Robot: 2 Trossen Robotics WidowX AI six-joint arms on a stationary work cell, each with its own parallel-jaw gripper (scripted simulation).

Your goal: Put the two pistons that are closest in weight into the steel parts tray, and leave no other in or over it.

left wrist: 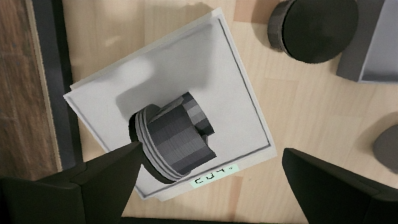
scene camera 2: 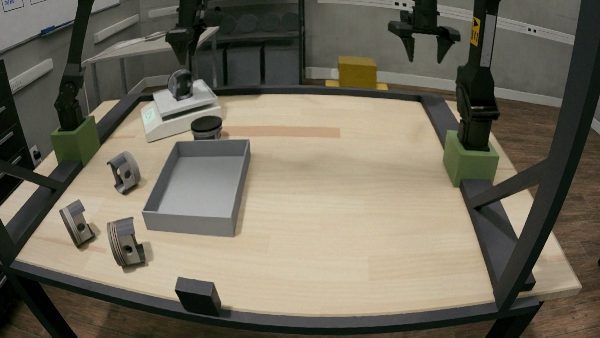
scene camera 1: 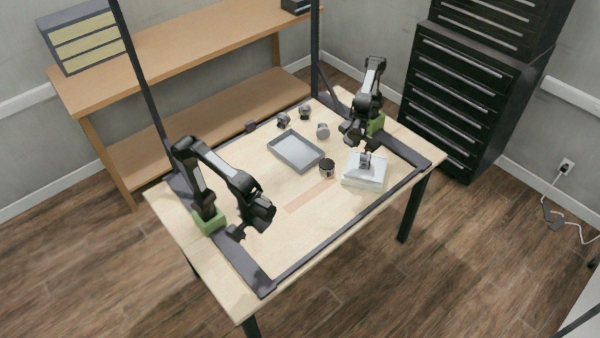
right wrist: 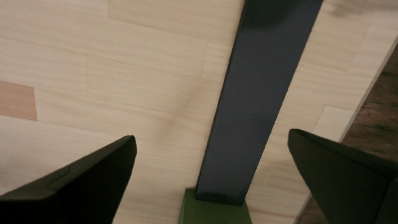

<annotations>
my right gripper: scene camera 2; scene camera 1 252, 231; right wrist; not seen in the left wrist view (out of frame)
white scale: left wrist; scene camera 2 155, 127; scene camera 1; not seen in the right wrist view (out of frame)
same spot on white scale: (left wrist: 269, 154) = (scene camera 1: 352, 150)
same spot on my right gripper: (right wrist: 338, 176) = (scene camera 2: 438, 50)
</annotations>
